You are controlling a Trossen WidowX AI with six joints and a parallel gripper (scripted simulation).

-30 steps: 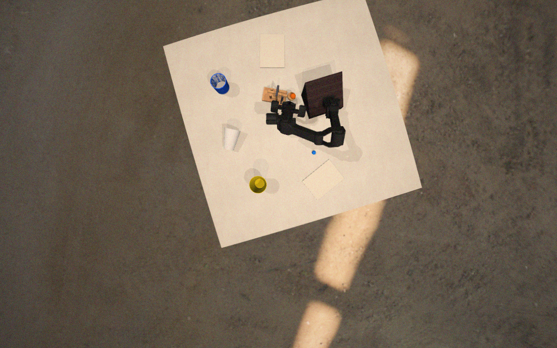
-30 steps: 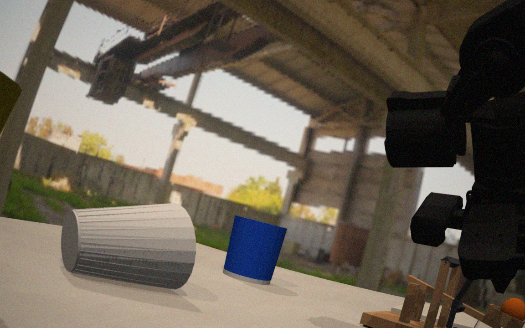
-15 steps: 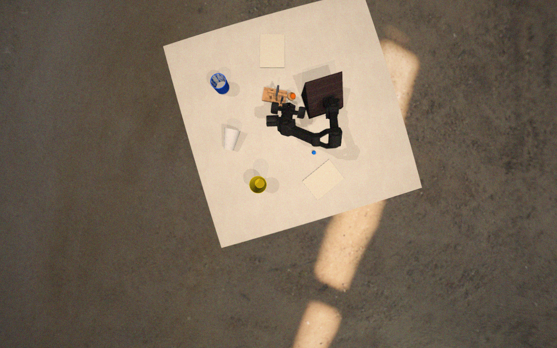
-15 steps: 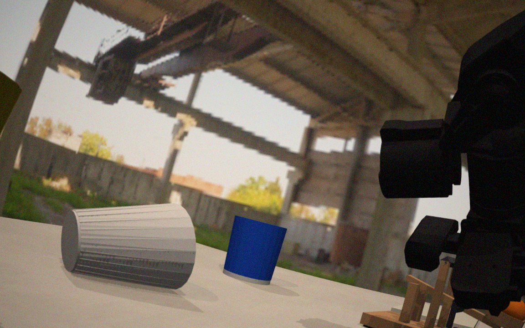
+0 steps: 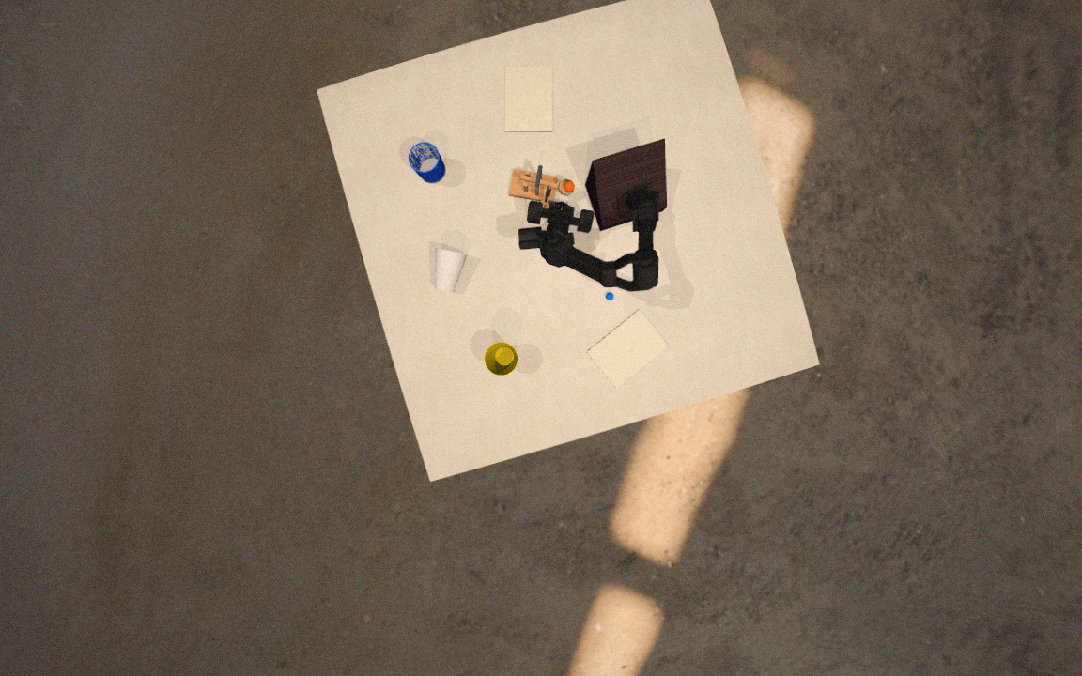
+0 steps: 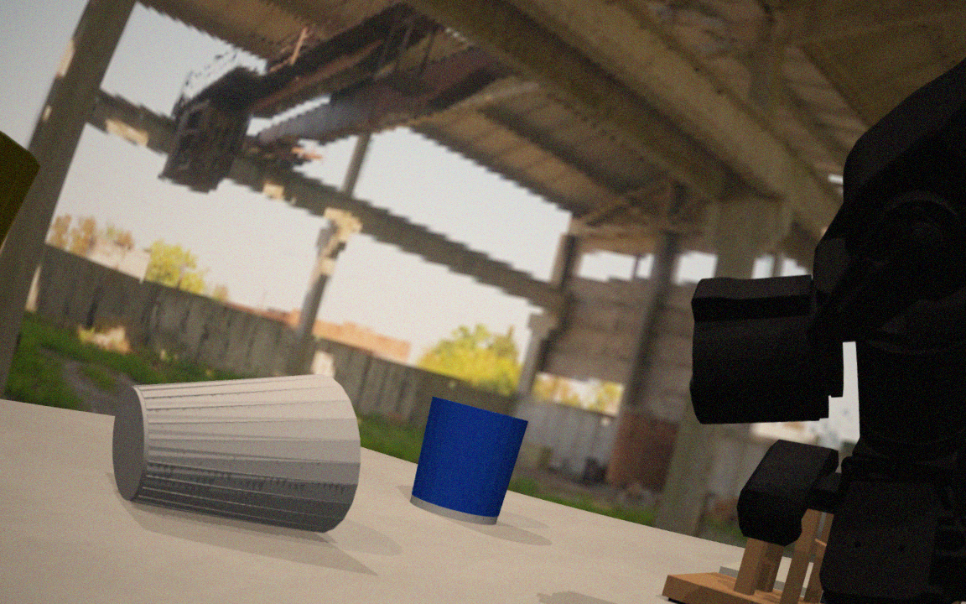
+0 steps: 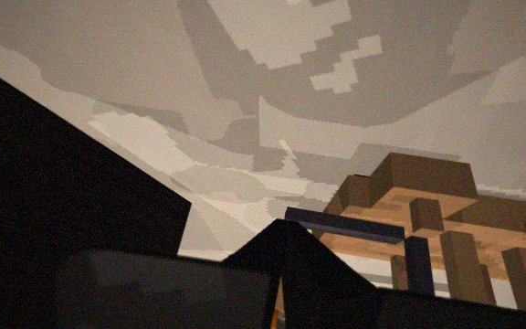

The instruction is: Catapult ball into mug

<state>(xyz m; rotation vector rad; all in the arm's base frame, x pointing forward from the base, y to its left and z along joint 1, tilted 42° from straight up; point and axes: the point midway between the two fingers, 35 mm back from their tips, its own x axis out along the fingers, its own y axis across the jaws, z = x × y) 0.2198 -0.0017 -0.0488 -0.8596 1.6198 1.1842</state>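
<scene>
Now: gripper tip 3 cm past the orange ball, 3 cm to the left of it and 3 cm below it. Also, from my gripper tip: wooden catapult (4 cm ahead, 5 cm to the right, 2 cm above); blue mug (36 cm ahead, 22 cm to the right, 1 cm below); small blue ball (7 cm behind, 31 cm to the left, 2 cm below).
</scene>
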